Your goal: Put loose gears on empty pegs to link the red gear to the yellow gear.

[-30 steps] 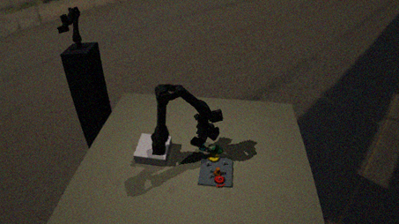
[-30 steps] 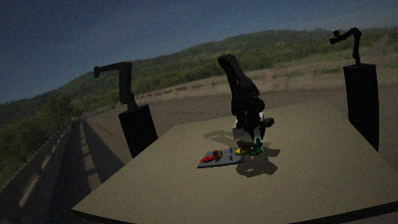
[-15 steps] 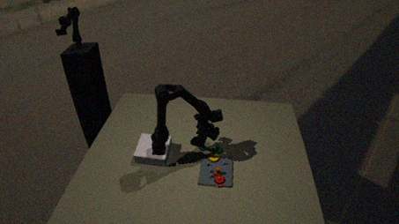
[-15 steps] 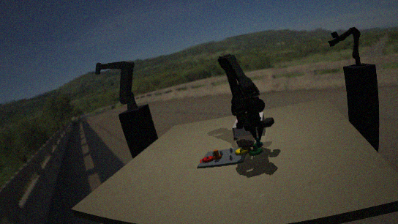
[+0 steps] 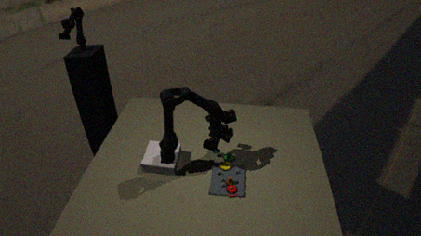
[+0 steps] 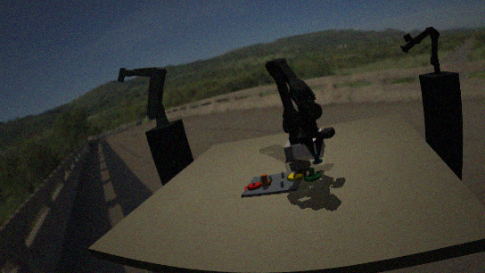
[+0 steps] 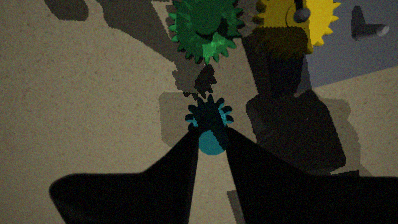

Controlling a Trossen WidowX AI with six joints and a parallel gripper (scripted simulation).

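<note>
Now: gripper tip 21 cm to the left of the orange gear, 7 cm short of it and 3 cm above it. Round my gripper tip: teal gear (1 cm below); then yellow gear (9 cm to the right, 5 cm ahead, 4 cm below); then green gear (7 cm ahead, 4 cm below, 2 cm to the right).
</note>
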